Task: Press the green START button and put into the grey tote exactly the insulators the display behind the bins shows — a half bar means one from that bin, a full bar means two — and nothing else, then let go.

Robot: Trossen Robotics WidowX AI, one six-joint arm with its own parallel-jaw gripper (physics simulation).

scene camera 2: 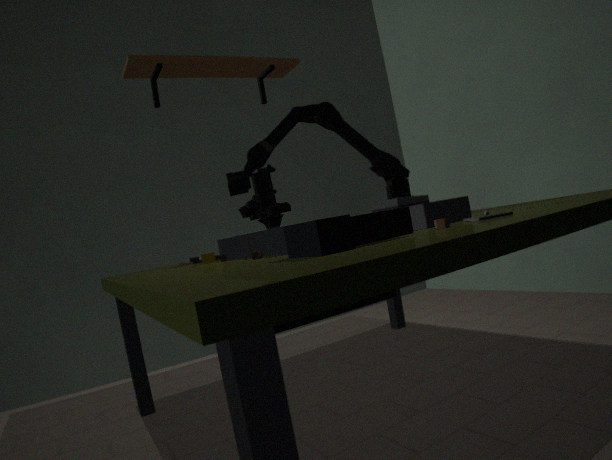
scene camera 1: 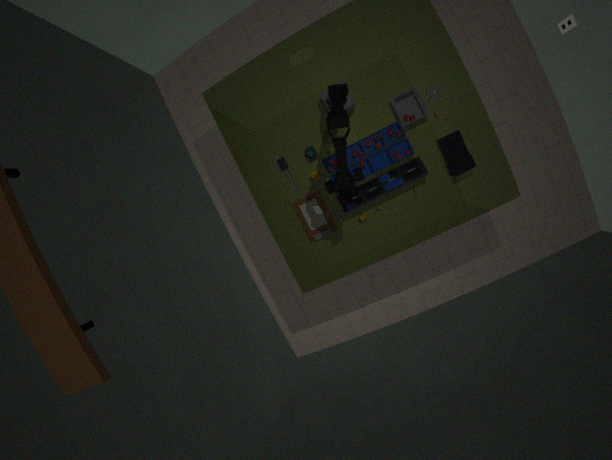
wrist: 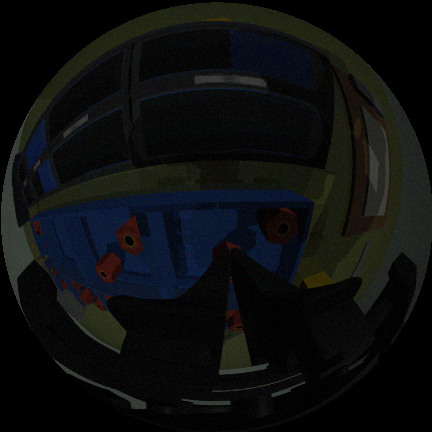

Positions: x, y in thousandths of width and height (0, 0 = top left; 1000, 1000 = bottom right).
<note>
In view: the gripper (scene camera 2: 450, 521) and a grey tote (scene camera 2: 746, 455).
The gripper is seen too in the wrist view (wrist: 529, 587).
</note>
